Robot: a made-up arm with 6 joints. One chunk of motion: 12 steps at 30 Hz.
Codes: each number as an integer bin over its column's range. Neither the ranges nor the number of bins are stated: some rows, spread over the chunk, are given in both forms.
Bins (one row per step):
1: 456 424 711 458 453 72
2: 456 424 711 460 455 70
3: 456 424 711 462 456 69
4: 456 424 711 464 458 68
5: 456 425 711 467 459 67
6: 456 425 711 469 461 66
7: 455 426 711 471 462 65
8: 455 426 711 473 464 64
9: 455 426 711 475 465 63
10: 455 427 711 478 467 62
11: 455 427 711 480 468 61
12: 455 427 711 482 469 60
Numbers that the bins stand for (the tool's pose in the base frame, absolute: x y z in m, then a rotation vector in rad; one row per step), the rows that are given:
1: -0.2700 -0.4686 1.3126 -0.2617 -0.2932 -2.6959
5: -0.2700 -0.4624 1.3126 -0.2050 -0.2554 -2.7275
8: -0.2762 -0.4562 1.3126 -0.1671 -0.2239 -2.7464
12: -0.2762 -0.4499 1.3126 -0.1104 -0.1923 -2.7716
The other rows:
2: -0.2700 -0.4686 1.3126 -0.2491 -0.2806 -2.7086
3: -0.2700 -0.4686 1.3126 -0.2365 -0.2743 -2.7149
4: -0.2700 -0.4686 1.3126 -0.2239 -0.2617 -2.7212
6: -0.2700 -0.4624 1.3126 -0.1923 -0.2428 -2.7338
7: -0.2762 -0.4562 1.3126 -0.1797 -0.2365 -2.7401
9: -0.2762 -0.4562 1.3126 -0.1545 -0.2176 -2.7527
10: -0.2762 -0.4499 1.3126 -0.1356 -0.2050 -2.7590
11: -0.2762 -0.4499 1.3126 -0.1230 -0.1986 -2.7653

